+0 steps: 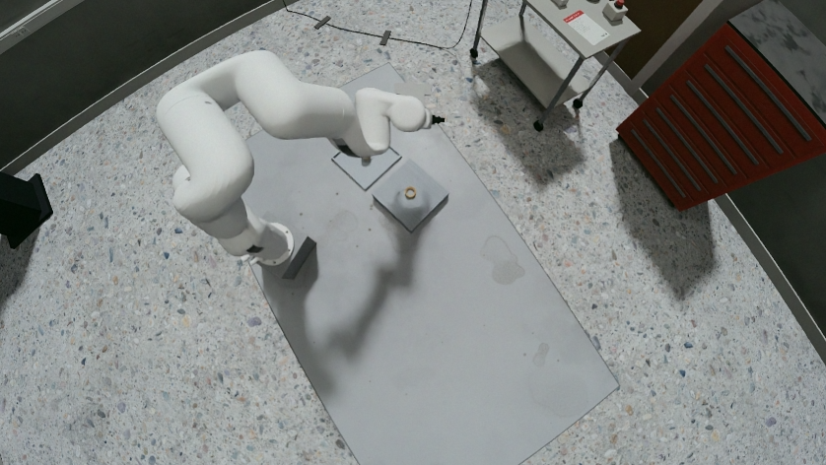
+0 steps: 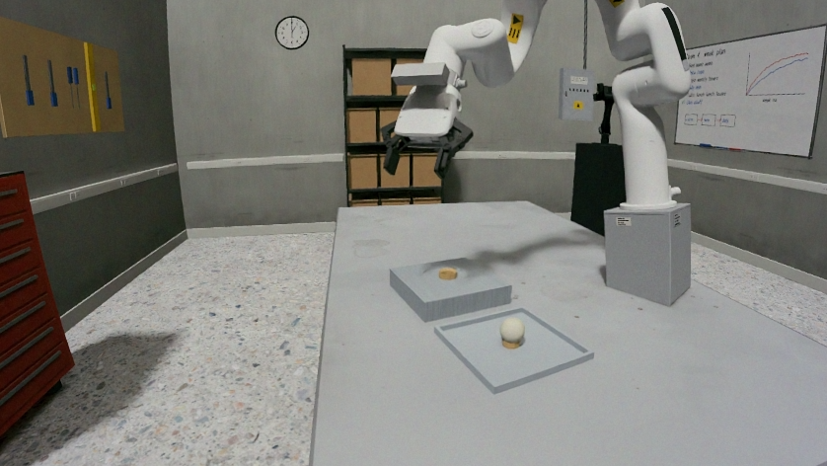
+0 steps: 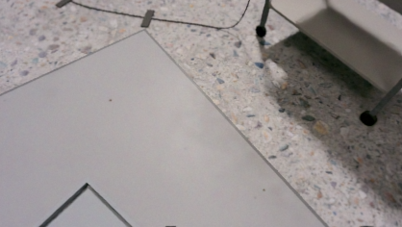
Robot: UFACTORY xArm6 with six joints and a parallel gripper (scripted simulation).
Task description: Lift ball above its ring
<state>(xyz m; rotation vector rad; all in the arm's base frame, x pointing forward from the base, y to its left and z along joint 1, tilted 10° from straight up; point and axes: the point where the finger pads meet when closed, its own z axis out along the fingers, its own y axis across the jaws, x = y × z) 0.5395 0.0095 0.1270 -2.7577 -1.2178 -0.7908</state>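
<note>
My hand is 250 mm above the cream ball, 130 mm to the right of it and 120 mm past it. Also, from my hand: raised grey block 240 mm below, 100 mm to the right, 100 mm behind; shallow grey tray 270 mm below, 130 mm to the left, 120 mm behind.
</note>
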